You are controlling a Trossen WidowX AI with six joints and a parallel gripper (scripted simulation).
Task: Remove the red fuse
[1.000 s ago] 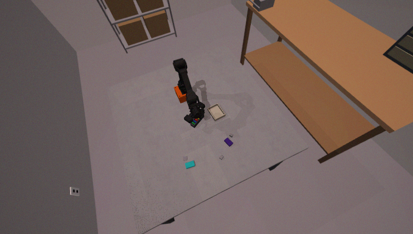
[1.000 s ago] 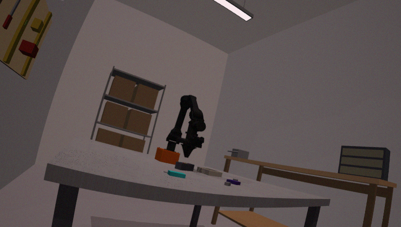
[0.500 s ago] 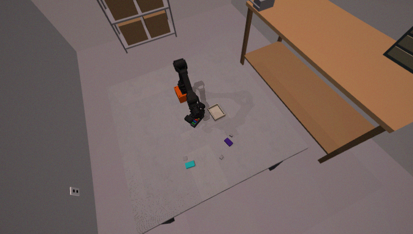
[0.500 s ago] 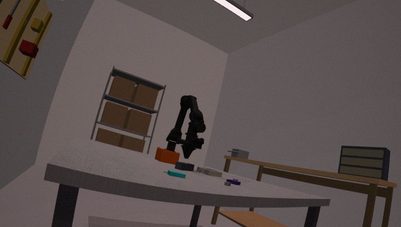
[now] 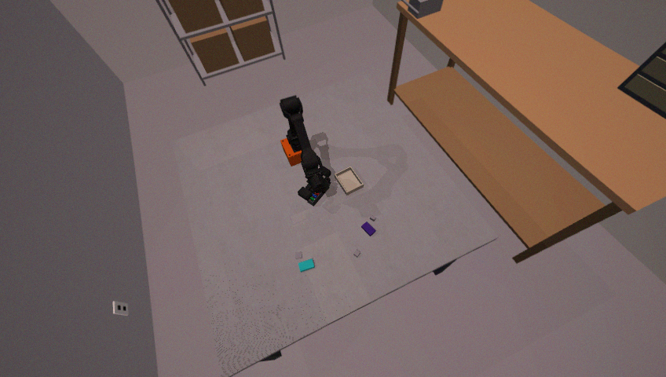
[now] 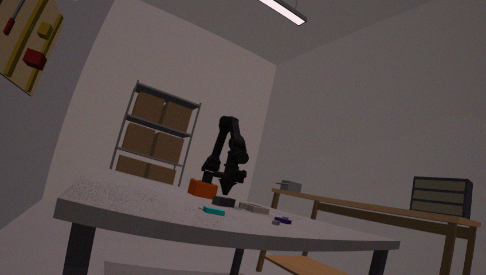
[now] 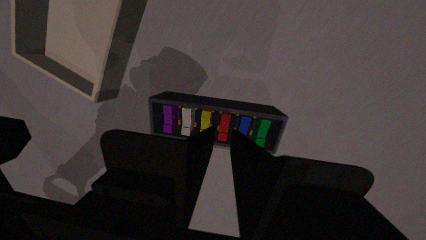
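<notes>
Right now my gripper tip is 3 cm above the red fuse. From my gripper tip the other things lie so: purple block: 27 cm ahead, 15 cm to the left, 5 cm below; then teal block: 31 cm ahead, 19 cm to the right, 4 cm below; then beige tray: 1 cm behind, 18 cm to the left, 5 cm below.
</notes>
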